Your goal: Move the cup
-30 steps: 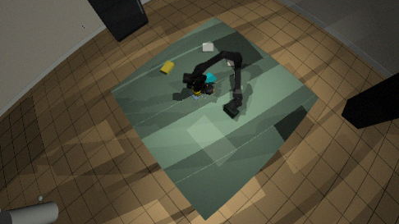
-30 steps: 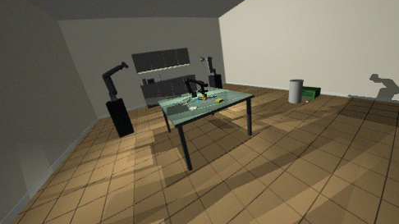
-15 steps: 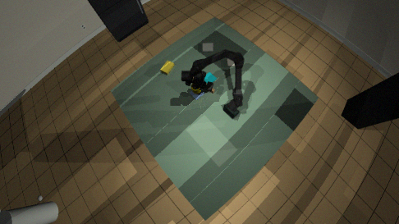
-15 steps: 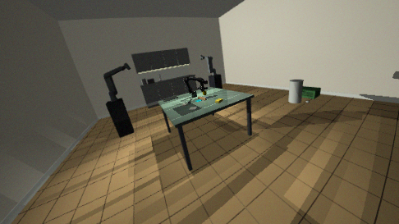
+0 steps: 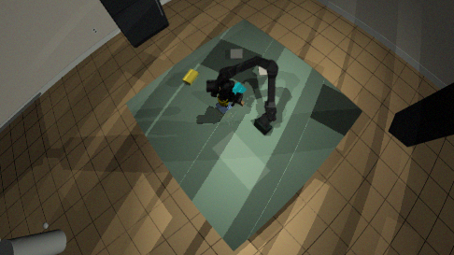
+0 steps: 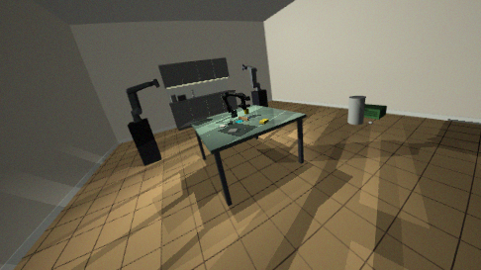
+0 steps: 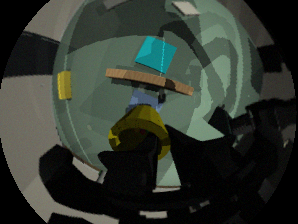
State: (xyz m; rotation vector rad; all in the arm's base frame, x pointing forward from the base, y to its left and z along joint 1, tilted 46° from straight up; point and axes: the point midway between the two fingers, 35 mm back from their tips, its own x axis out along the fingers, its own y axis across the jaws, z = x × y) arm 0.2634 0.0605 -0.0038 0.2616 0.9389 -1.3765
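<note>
My gripper tip is now 50 mm short of the teal pad, 150 mm to the left of it and 110 mm above it. Round my gripper tip: blue pad (30 mm ahead, 10 mm to the left, 110 mm below); then yellow cup (20 mm ahead, 10 mm to the left); then flat wooden bar (40 mm ahead, 70 mm to the right, 90 mm below).
</note>
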